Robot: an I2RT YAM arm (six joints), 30 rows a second.
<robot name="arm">
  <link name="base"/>
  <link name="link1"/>
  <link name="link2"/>
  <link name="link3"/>
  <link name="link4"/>
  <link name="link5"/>
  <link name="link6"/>
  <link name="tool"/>
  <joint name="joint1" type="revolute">
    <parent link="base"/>
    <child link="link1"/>
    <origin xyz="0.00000 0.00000 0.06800"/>
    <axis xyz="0 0 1"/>
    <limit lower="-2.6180" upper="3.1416"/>
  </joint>
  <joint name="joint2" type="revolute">
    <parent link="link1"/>
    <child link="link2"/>
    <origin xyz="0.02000 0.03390 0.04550"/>
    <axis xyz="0 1 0"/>
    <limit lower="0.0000" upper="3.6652"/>
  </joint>
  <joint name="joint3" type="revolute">
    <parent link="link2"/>
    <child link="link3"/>
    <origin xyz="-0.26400 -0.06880 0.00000"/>
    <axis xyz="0 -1 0"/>
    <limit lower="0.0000" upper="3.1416"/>
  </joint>
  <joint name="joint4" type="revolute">
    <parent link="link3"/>
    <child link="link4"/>
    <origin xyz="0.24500 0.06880 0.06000"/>
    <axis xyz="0 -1 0"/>
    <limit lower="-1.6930" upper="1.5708"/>
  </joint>
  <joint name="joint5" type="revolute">
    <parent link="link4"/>
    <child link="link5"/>
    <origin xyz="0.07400 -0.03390 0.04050"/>
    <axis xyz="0 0 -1"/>
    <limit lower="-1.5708" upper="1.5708"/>
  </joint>
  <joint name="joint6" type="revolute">
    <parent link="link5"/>
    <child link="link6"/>
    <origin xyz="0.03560 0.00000 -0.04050"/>
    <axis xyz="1 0 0"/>
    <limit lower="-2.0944" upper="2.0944"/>
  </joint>
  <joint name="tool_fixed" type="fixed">
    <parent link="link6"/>
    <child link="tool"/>
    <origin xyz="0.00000 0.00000 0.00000" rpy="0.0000 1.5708 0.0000"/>
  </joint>
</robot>
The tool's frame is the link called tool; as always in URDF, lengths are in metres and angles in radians.
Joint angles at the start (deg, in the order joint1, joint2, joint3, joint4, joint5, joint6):
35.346 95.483 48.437 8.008 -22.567 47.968
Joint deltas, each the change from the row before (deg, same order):
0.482 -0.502 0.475 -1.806 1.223 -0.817
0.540 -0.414 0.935 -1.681 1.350 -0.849
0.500 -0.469 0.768 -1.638 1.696 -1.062
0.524 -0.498 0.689 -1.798 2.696 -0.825
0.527 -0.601 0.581 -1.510 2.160 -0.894
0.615 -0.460 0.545 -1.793 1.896 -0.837
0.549 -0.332 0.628 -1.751 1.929 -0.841
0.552 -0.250 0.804 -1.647 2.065 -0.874
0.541 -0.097 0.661 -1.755 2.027 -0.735
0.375 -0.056 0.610 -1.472 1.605 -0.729
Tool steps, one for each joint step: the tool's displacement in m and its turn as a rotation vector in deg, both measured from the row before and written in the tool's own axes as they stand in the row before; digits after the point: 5 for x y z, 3 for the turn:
0.00119 0.00290 -0.00122 1.226 -0.032 -0.791
-0.00053 0.00506 -0.00119 0.957 -0.385 -1.057
-0.00032 0.00422 -0.00161 1.265 -0.604 -1.237
-0.00021 0.00335 -0.00188 2.114 -1.136 -0.975
-0.00010 0.00373 -0.00251 1.551 -0.934 -1.149
0.00107 0.00315 -0.00195 1.637 -0.356 -1.068
0.00055 0.00284 -0.00176 1.698 -0.400 -1.062
-0.00030 0.00338 -0.00182 1.673 -0.618 -1.161
0.00069 0.00218 -0.00110 1.917 -0.282 -0.996
0.00010 0.00165 -0.00108 1.558 -0.226 -0.927

